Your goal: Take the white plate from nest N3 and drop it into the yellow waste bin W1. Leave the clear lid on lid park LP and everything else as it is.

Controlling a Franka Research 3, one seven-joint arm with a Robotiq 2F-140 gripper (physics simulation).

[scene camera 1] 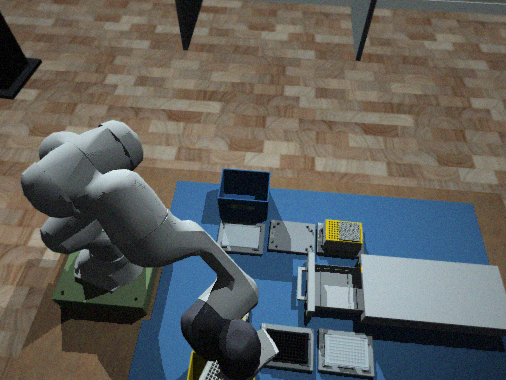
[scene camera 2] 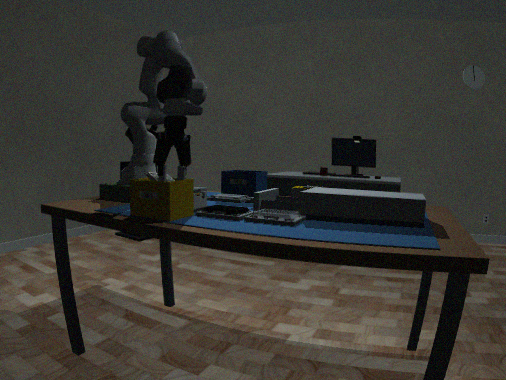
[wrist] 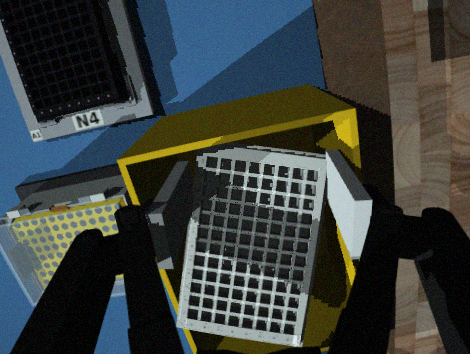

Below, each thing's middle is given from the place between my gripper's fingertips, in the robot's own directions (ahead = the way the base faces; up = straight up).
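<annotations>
Looking at the black plate (wrist: 67,63), I find my hand 15 cm to the right of it and 11 cm short of it. My hand is also 8 cm above the plate.
</annotations>
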